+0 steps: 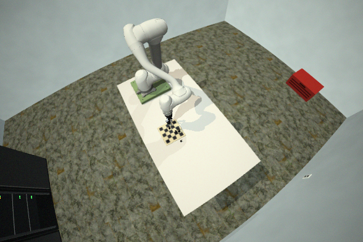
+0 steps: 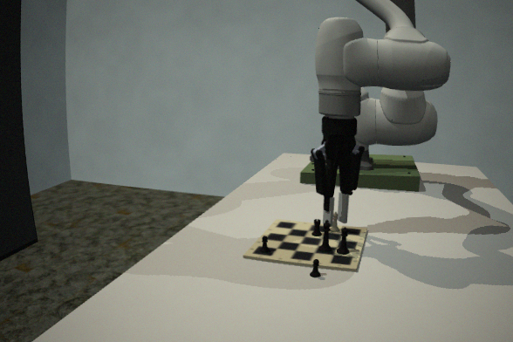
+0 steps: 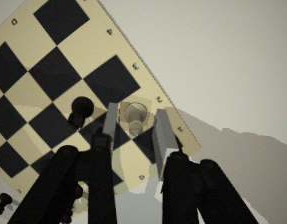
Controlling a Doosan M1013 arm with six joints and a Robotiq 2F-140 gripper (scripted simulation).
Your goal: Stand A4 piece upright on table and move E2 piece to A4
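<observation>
The white piece is 3 cm below my hand. From my hand the other things lie so: chessboard 7 cm ahead, 4 cm to the right, 5 cm below; then black rook 4 cm ahead, 4 cm to the right, 3 cm below.
</observation>
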